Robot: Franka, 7 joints.
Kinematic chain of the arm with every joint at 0, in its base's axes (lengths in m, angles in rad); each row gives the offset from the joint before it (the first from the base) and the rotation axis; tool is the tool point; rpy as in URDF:
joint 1: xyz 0 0 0.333 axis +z
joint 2: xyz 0 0 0 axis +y
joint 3: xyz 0 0 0.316 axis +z
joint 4: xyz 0.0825 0 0 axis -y
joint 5: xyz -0.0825 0 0.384 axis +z
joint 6: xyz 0 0 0 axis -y
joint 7: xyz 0.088 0 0 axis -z
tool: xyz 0 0 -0.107 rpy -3.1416 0 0
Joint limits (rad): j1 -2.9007..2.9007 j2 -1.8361..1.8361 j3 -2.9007..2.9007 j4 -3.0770..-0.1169 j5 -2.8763..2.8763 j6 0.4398..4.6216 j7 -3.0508..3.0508
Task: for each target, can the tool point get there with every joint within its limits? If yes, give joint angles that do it. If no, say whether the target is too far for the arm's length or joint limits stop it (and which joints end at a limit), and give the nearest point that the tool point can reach.
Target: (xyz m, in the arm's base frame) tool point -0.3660 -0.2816 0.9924
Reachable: yes | joints 1.5112 -0.9853 0.7266 -1.1199 -1.7432 2.5021 -1.2588
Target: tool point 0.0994 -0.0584 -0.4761
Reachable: no: joint limits stop it (at a limit: joint 2) | nearest point 0.1291 -0.0758 -0.3437 | short by 0.137 m
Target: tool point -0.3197 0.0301 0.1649
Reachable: yes | joints -2.2753 0.1720 -1.0101 -2.7296 -2.2660 2.8192 0.5316
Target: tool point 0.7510 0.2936 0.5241
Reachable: yes | joints 0.8568 1.1223 -1.0669 -0.8167 1.5305 2.9095 1.6218
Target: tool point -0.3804 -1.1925 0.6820
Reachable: no: too far | nearest point -0.2511 -0.7873 0.5634 | short by 0.442 m
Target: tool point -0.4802 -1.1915 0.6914
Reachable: no: too far | nearest point -0.3089 -0.7664 0.5635 | short by 0.476 m
